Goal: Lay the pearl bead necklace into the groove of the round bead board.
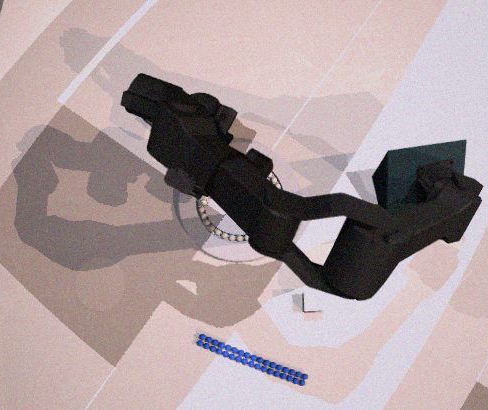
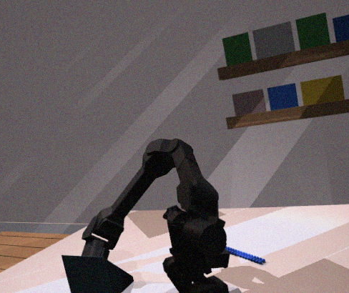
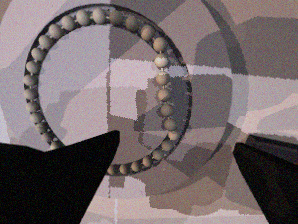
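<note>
Now: the round bead board 6 cm to the left of my gripper tip, 3 cm behind it and 1 cm below it. Also, from my gripper tip: small beige cube (24 cm to the left, 11 cm behind); then grey block (11 cm to the right, 8 cm ahead, 2 cm below).
</note>
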